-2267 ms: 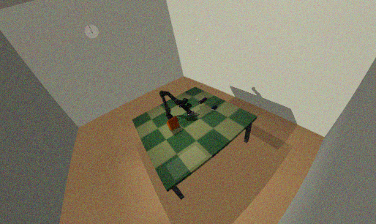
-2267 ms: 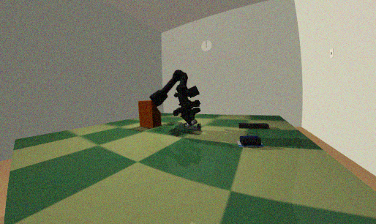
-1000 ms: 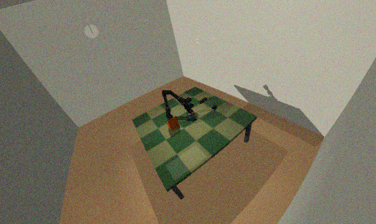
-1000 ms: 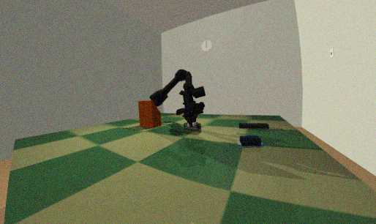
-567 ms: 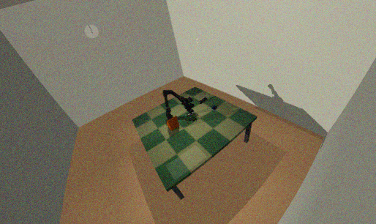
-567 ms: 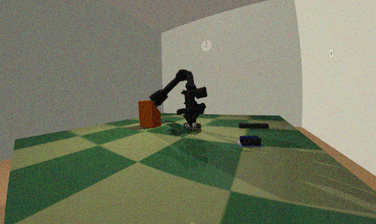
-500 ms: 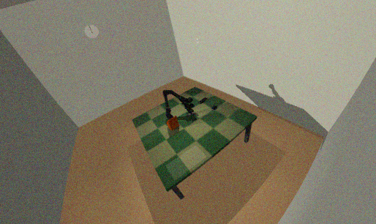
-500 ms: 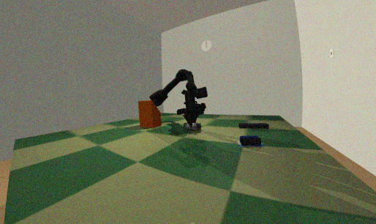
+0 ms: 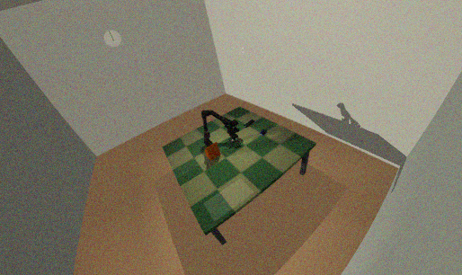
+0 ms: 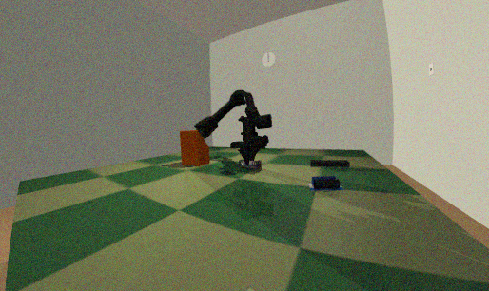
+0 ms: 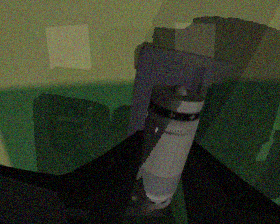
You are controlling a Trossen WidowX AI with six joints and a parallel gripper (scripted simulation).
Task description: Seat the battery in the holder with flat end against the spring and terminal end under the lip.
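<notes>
The battery lies 10 mm above my gripper tip. From my gripper tip the other things lie so: remote: 320 mm ahead, 130 mm to the left.
</notes>
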